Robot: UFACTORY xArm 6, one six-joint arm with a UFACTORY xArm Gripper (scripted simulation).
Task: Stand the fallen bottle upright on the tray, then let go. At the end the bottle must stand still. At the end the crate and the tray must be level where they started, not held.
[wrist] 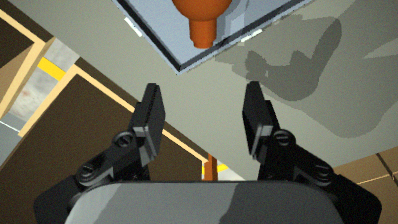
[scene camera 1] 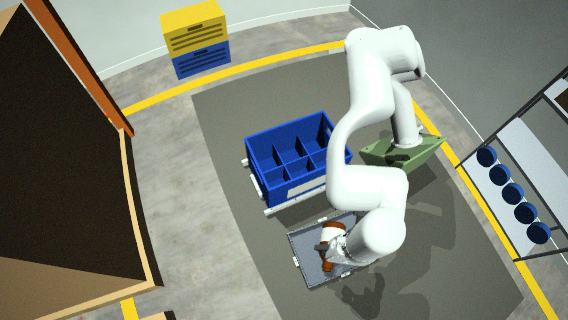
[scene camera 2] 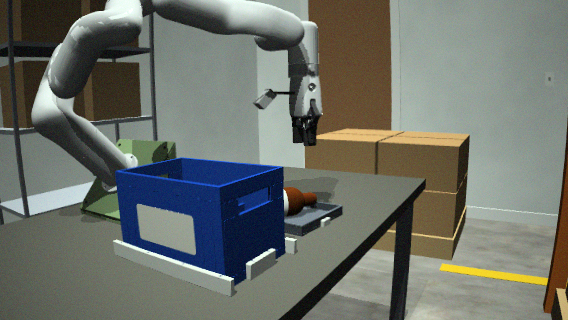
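Observation:
Wrist view: the gripper is visible. The pictures show a grey tray and a blue crate as well as the gripper.

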